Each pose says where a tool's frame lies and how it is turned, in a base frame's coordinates. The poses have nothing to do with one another.
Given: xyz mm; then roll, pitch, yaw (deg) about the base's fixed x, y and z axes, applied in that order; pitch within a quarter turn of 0, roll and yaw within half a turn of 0.
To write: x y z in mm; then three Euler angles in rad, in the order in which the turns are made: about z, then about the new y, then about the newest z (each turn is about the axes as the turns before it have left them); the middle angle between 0 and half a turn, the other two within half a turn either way. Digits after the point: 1 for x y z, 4 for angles.
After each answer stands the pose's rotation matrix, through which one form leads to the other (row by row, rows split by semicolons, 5 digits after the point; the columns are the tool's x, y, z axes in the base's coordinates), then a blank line. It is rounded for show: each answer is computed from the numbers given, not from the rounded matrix.
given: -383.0, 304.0, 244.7, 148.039, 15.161, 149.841
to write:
-383.0, 304.0, 244.7, 0.6475, 2.5303, 1.0977
-0.83454 0.30654 0.45779; 0.48492 0.80312 0.34621; -0.26153 0.51092 -0.81888

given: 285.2, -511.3, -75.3, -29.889, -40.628, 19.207
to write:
285.2, -511.3, -75.3, 2.7536, 0.8526, -2.6154
0.71671 0.02119 -0.69705; 0.24968 0.92548 0.28486; 0.65115 -0.37820 0.65801

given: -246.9, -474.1, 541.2, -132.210, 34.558, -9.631
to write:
-246.9, -474.1, 541.2, 1.8779, 2.1571, -0.8217
0.81194 -0.52663 -0.25181; -0.13778 -0.59209 0.79401; -0.56724 -0.60999 -0.55330

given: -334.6, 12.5, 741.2, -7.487, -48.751, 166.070
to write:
-334.6, 12.5, 741.2, -0.4162, 0.8583, -3.0278
-0.63994 -0.33377 0.69215; 0.15873 -0.93873 -0.30592; 0.75185 -0.08591 0.65371

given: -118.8, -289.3, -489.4, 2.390, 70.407, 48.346
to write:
-118.8, -289.3, -489.4, 0.7995, 1.2291, 0.0148
0.22287 -0.72041 0.65676; 0.25055 0.69341 0.67558; -0.94210 0.01398 0.33504

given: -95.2, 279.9, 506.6, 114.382, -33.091, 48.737
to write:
-95.2, 279.9, 506.6, -0.4776, 1.9240, 2.1918
0.55255 -0.01765 0.83330; 0.62977 -0.64606 -0.43128; 0.54597 0.76308 -0.34586

